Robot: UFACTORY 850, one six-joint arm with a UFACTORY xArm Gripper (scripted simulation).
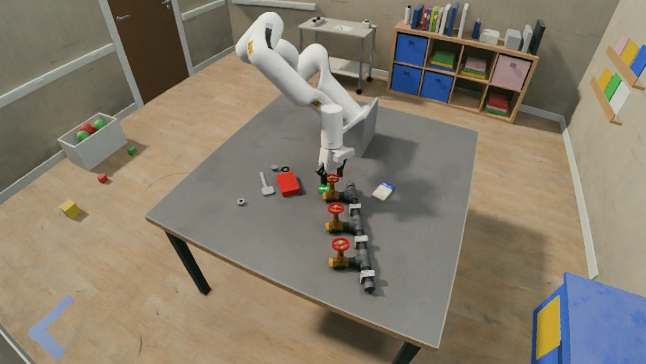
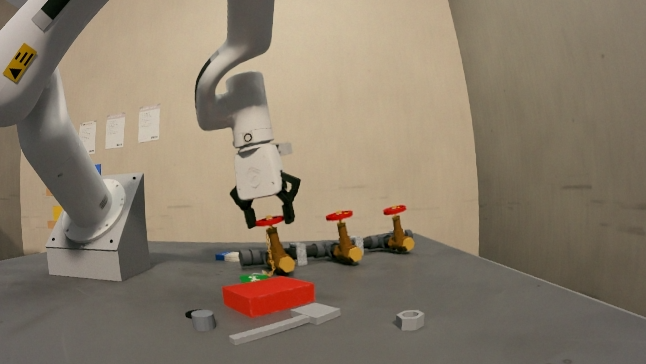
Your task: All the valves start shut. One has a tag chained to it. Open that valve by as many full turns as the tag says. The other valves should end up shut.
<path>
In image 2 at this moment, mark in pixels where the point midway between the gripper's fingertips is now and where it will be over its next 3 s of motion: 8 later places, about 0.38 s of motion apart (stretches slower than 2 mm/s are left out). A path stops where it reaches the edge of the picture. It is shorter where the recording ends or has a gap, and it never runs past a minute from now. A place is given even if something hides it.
My gripper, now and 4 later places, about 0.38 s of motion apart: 270, 225; 270, 224; 270, 220; 268, 209; 265, 200
</path>
